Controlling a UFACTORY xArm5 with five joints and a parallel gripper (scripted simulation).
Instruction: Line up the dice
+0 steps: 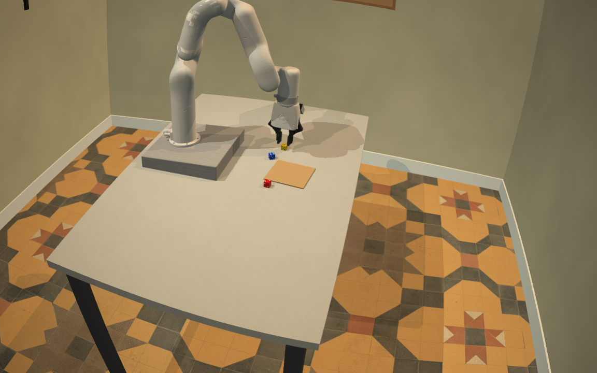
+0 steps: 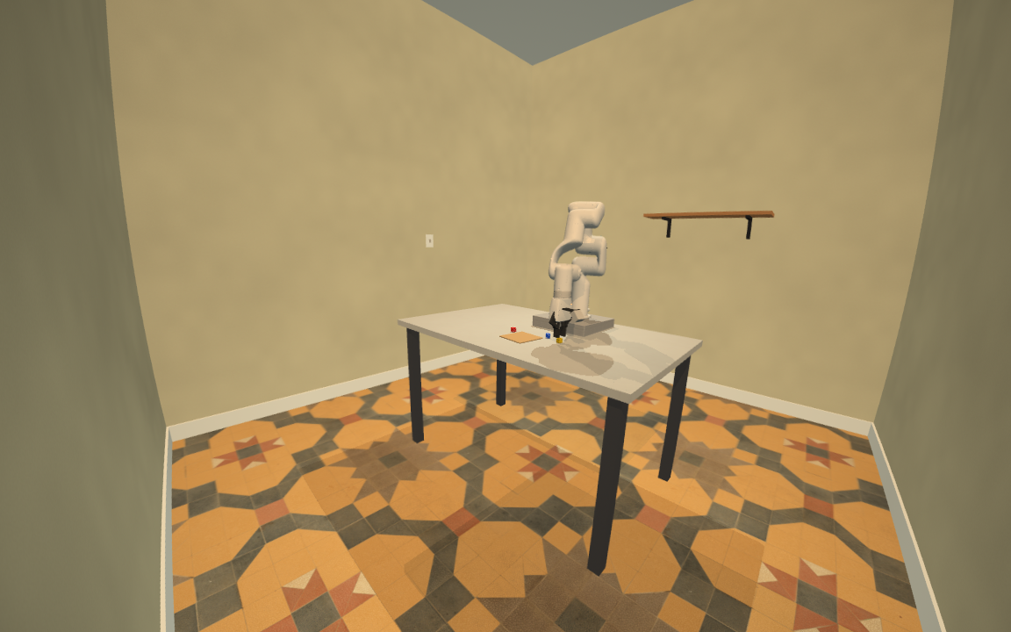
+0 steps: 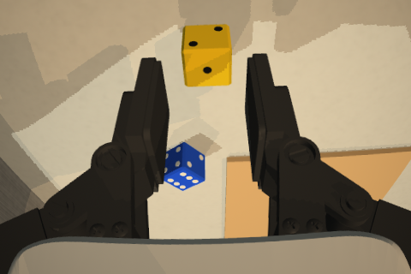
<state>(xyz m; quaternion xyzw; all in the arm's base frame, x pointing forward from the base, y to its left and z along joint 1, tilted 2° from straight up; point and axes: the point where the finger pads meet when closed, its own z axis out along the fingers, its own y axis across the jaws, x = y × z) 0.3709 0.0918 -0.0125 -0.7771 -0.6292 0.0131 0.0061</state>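
Now: hand 40 mm above the yellow die. Also, from my hand: red die (260 mm to the right, 40 mm below, 20 mm behind); blue die (80 mm to the right, 40 mm below, 30 mm behind); mat (170 mm to the right, 40 mm below, 40 mm ahead).
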